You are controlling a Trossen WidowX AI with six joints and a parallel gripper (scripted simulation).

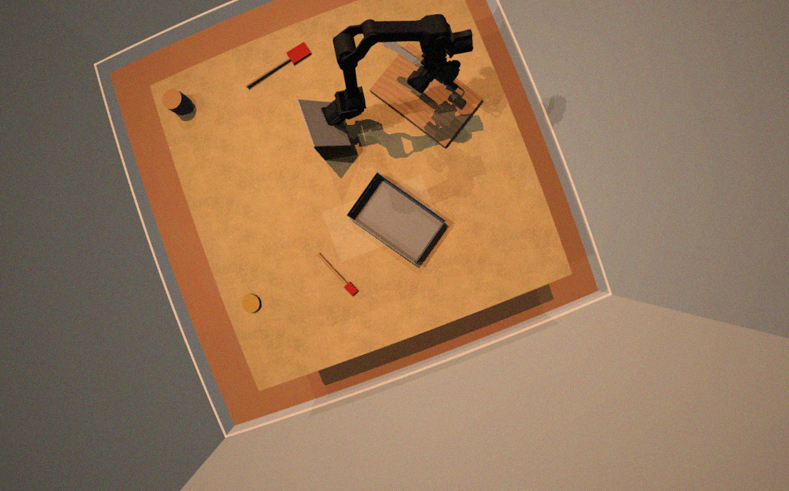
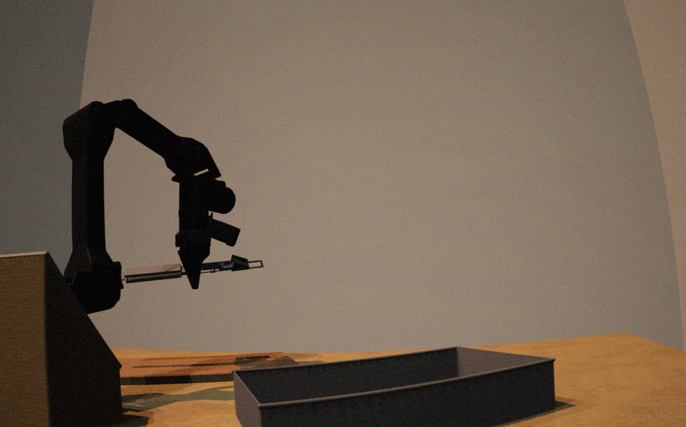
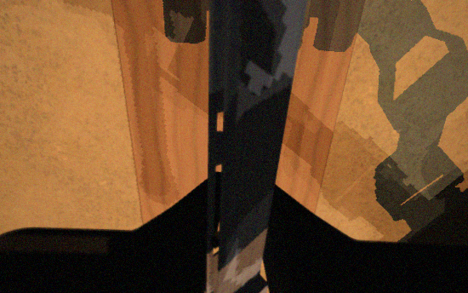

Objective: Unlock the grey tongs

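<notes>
Right now my gripper tip is 150 mm above the wooden board. From my gripper tip the other things lie so: roasting tin (390 mm ahead, 290 mm to the right, 130 mm below); then orange disc (920 mm to the right, 470 mm ahead, 150 mm below).
</notes>
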